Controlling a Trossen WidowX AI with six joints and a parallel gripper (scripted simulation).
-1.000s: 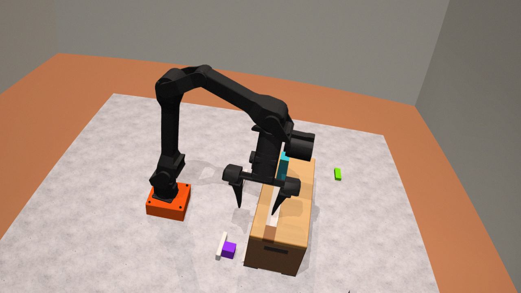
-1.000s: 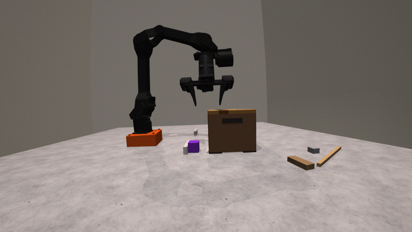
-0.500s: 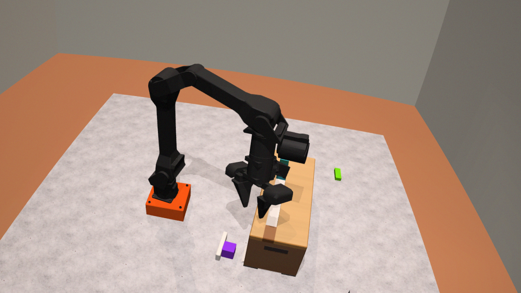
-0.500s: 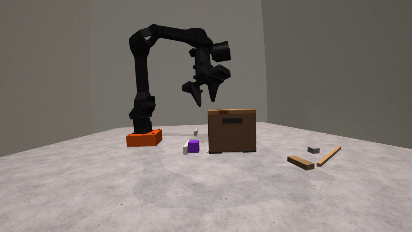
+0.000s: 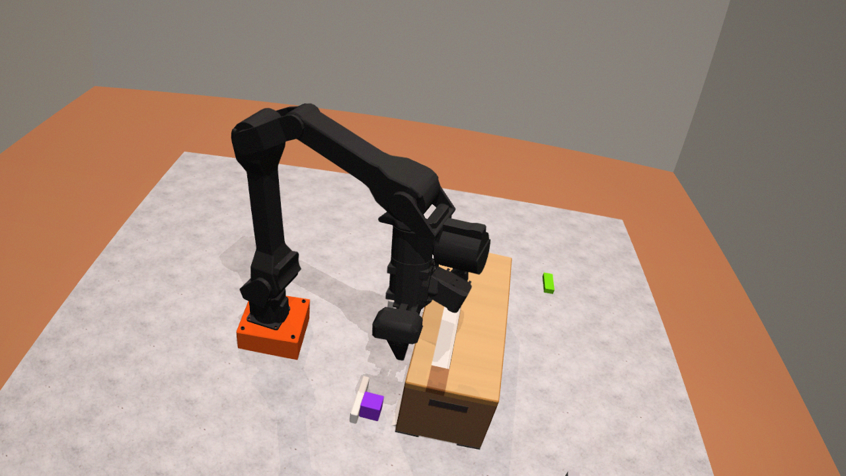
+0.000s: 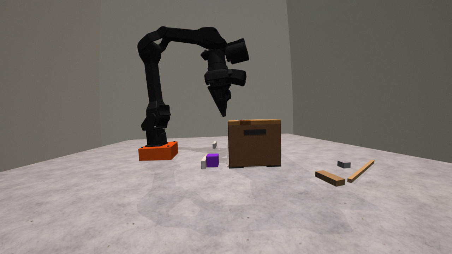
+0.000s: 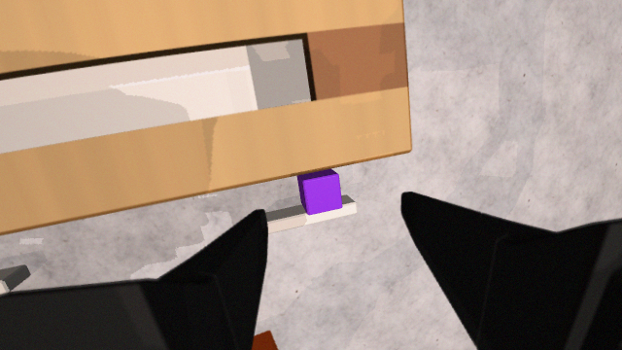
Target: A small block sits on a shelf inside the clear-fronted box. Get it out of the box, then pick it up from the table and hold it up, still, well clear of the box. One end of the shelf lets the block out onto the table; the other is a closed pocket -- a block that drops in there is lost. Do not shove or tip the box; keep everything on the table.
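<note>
Right now the purple block is 13 cm below my gripper tip, 3 cm behind it and 2 cm to the right of it. The rest, counted from my gripper tip: wooden box (14 cm to the left, 9 cm below, 4 cm ahead); then grey piece (32 cm ahead, 14 cm below, 7 cm to the right).
</note>
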